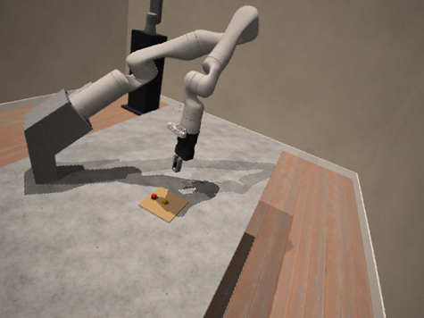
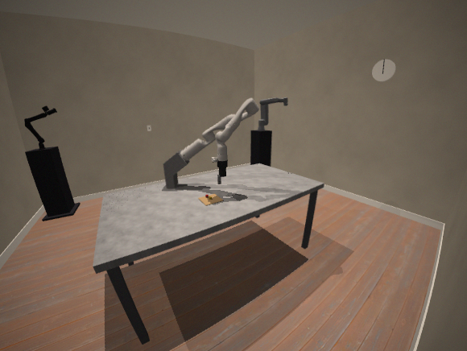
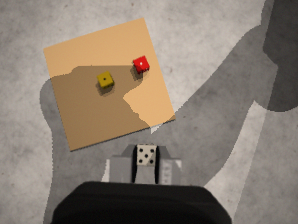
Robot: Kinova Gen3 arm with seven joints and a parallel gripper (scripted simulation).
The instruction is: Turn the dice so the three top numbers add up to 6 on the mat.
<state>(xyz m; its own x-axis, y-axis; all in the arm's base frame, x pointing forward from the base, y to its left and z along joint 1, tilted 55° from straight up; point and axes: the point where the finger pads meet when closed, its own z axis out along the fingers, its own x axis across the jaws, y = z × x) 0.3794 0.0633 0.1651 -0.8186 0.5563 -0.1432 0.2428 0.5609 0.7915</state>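
Now: the yellow die 10 cm below my hand, 9 cm to the right of it and 3 cm ahead of it. Round my hand: tan mat (11 cm below, 9 cm to the right, 3 cm ahead); then white die (1 cm below); then red die (10 cm to the right, 10 cm below, 2 cm behind).
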